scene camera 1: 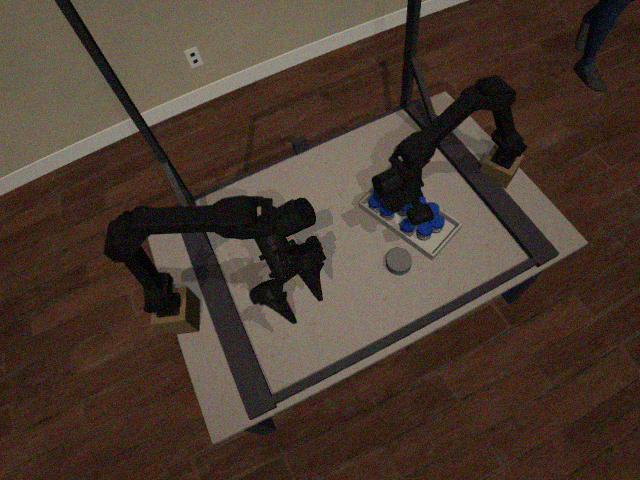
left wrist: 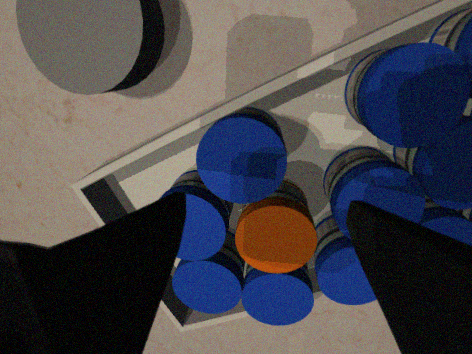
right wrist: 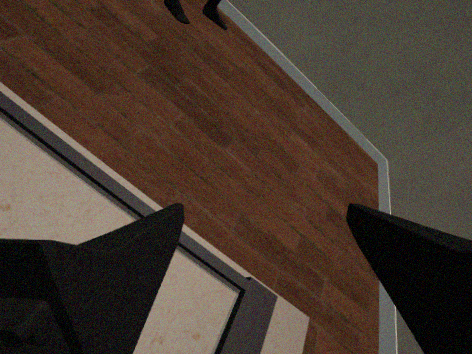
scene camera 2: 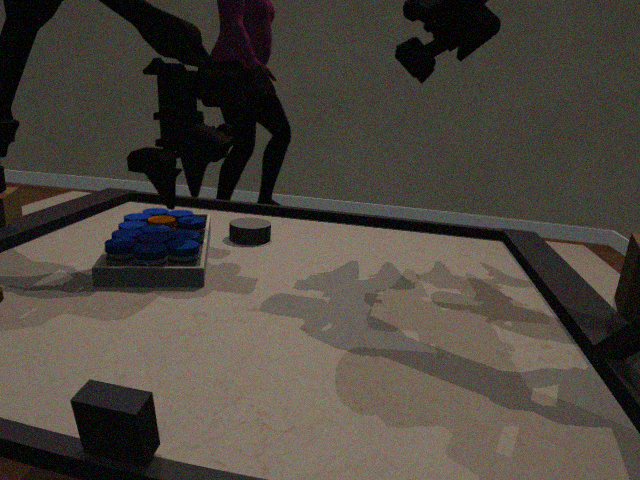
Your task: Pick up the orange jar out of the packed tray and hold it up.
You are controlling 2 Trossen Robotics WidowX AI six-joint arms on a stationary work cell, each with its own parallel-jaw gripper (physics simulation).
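Pixels of known places: left gripper, fingertip midpoint: (scene camera 1: 409,214) (left wrist: 267,207) (scene camera 2: 183,202); right gripper, fingertip midpoint: (scene camera 1: 308,311) (right wrist: 264,211) (scene camera 2: 440,70); left arm's base, origin of the base link: (scene camera 1: 503,158); right arm's base, origin of the base link: (scene camera 1: 168,305).
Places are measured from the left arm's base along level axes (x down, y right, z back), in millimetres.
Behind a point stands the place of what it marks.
The orange-lidded jar (scene camera 2: 161,220) {z -319, x 22, y 132 mm} (left wrist: 276,237) {z -322, x 22, y 126 mm} stands among several blue-lidded jars (scene camera 1: 424,230) {z -359, x 23, y 82 mm} (scene camera 2: 150,251) {z -306, x 22, y 289 mm} (left wrist: 241,160) {z -369, x 22, y 134 mm} in the pale tray (scene camera 1: 439,240) {z -340, x 66, y 35 mm} (scene camera 2: 149,277) {z -303, x 55, y 300 mm} (left wrist: 150,146) {z -400, x 41, y 87 mm}. My left gripper (scene camera 2: 183,200) {z -355, x -9, y 141 mm} (left wrist: 267,207) {z -355, x -9, y 141 mm} is open and empty, pointing down above the tray. In the left wrist view the orange lid shows between its fingers, with blue lids close around it. In scene camera 1 the left gripper covers the orange jar. My right gripper (scene camera 1: 308,310) {z -810, x -255, y 124 mm} (scene camera 2: 440,70) {z -810, x -255, y 124 mm} (right wrist: 264,211) {z -810, x -255, y 124 mm} is open and empty, high above the table, away from the tray.
A grey round disc (scene camera 1: 398,260) {z -479, x 40, y 96 mm} (scene camera 2: 249,230) {z -467, x 43, y 133 mm} (left wrist: 82,40) {z -466, x 39, y 93 mm} lies beside the tray. A dark block (scene camera 1: 299,144) {z -298, x 23, y 610 mm} (scene camera 2: 116,423) {z -290, x 26, y 632 mm} stands on the table's frame. Dark rails border the table, with upright posts at its far corners in scene camera 1. A person stands beyond the table in scene camera 2.
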